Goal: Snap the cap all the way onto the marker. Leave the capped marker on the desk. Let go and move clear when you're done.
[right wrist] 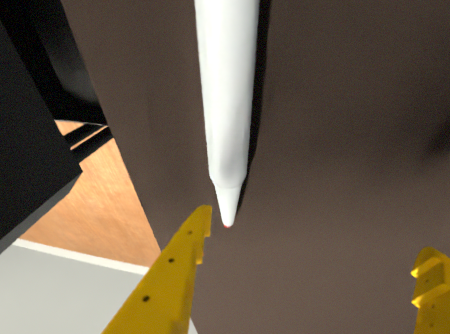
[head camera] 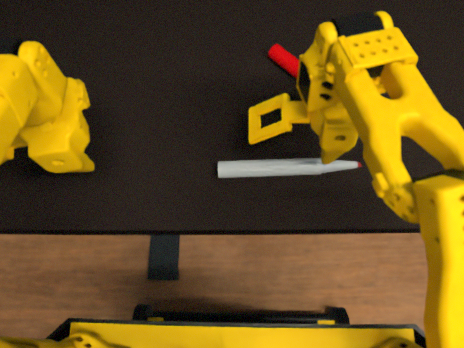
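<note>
The white marker (head camera: 270, 168) (right wrist: 227, 90) lies flat on the dark desk, its red tip bare and pointing right in the head view. The red cap (head camera: 284, 60) lies apart from it, farther back, its near end hidden behind the right arm. My right gripper (head camera: 330, 159) (right wrist: 317, 229) is open and empty. In the head view it is over the marker's tapered end; in the right wrist view one jaw tip is beside the marker's tip and the other is far to the right. My left gripper (head camera: 92, 167) is open and empty at the left, far from marker and cap.
The dark desk (head camera: 165, 200) (right wrist: 350, 125) ends at a straight front edge. Beyond it are the wooden floor (head camera: 260, 270) (right wrist: 95, 200) and the yellow cart body (head camera: 240, 337). A dark leg (head camera: 164, 257) stands below the desk edge.
</note>
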